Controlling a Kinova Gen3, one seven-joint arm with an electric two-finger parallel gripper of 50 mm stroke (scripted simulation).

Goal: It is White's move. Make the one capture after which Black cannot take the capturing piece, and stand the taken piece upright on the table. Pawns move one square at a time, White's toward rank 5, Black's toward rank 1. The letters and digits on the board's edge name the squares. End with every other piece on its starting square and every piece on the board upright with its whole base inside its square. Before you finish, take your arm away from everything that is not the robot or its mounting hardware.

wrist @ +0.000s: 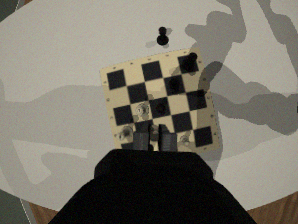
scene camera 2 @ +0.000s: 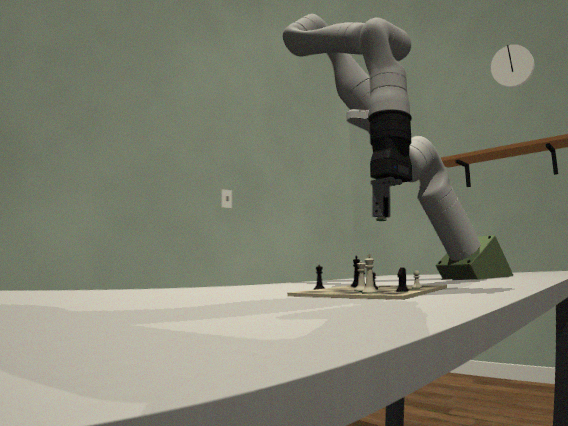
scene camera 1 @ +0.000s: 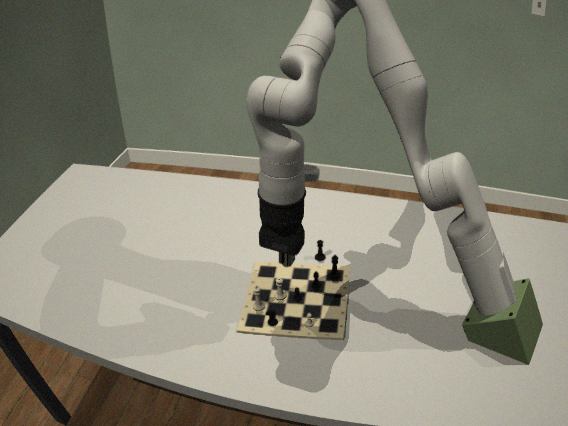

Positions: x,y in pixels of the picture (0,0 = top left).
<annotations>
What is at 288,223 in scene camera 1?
The gripper.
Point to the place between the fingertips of the gripper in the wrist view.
At 154,133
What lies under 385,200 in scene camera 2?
The gripper.
</annotations>
